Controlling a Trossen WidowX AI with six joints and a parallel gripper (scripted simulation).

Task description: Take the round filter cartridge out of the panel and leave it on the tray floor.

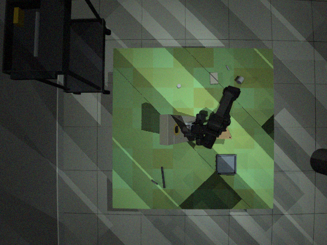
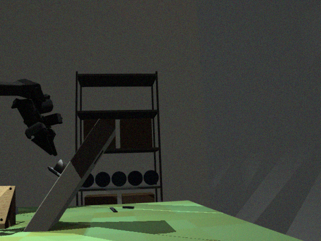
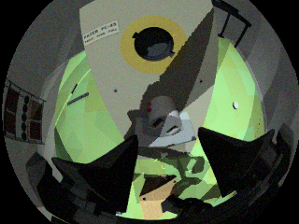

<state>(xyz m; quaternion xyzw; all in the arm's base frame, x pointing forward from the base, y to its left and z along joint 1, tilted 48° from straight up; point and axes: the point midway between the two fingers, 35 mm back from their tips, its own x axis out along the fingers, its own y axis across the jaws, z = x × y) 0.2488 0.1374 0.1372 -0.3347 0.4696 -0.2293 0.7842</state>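
The round filter cartridge lies 4 cm below my gripper tip and 2 cm ahead of it. Also, from my gripper tip: white block 39 cm to the right, 23 cm below, 23 cm behind; then grey tray 30 cm behind, 29 cm to the left, 22 cm below; then grey service panel 7 cm ahead, 6 cm below.
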